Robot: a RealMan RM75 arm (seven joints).
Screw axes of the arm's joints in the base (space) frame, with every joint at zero. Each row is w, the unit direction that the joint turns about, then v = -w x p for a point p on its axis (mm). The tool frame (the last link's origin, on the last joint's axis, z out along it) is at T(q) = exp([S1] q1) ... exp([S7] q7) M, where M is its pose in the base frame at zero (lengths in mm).
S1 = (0, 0, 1, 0.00, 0.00, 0.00)
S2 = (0, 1, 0, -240.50, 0.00, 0.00)
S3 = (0, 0, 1, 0.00, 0.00, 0.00)
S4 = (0, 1, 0, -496.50, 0.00, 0.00)
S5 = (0, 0, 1, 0.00, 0.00, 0.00)
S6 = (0, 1, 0, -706.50, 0.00, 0.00)
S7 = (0, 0, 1, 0.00, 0.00, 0.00)
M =
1 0 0 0.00
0 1 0 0.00
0 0 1 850.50
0 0 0 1
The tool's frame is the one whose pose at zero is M.
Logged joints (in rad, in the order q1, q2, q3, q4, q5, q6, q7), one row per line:
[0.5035, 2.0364, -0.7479, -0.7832, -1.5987, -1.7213, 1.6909]
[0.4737, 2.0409, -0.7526, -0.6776, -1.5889, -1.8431, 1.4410]
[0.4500, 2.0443, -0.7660, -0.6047, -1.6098, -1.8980, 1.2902]
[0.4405, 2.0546, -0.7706, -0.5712, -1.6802, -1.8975, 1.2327]
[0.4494, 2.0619, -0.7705, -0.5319, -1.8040, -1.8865, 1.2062]
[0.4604, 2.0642, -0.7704, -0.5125, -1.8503, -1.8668, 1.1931]
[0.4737, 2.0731, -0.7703, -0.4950, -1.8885, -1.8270, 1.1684]
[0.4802, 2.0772, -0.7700, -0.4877, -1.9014, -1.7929, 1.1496]
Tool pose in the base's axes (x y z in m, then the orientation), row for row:
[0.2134, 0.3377, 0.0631, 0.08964, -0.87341, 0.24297, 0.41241]
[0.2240, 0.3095, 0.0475, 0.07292, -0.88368, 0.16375, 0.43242]
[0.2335, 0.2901, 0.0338, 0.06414, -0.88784, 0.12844, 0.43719]
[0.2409, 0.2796, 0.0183, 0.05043, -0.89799, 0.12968, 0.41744]
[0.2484, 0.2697, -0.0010, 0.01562, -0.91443, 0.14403, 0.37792]
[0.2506, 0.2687, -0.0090, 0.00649, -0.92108, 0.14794, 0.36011]
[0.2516, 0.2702, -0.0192, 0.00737, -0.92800, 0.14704, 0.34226]
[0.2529, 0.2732, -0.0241, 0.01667, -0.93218, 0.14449, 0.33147]
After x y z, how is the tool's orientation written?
As a quaternion, w x y z.
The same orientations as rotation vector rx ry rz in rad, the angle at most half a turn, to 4 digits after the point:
[-2.5976, 0.7226, 1.2265]
[-2.6542, 0.4918, 1.2988]
[-2.6808, 0.3878, 1.3201]
[-2.7340, 0.3948, 1.2709]
[-2.8446, 0.4480, 1.1756]
[-2.8818, 0.4629, 1.1267]
[-2.9018, 0.4598, 1.0702]
[-2.8979, 0.4492, 1.0304]

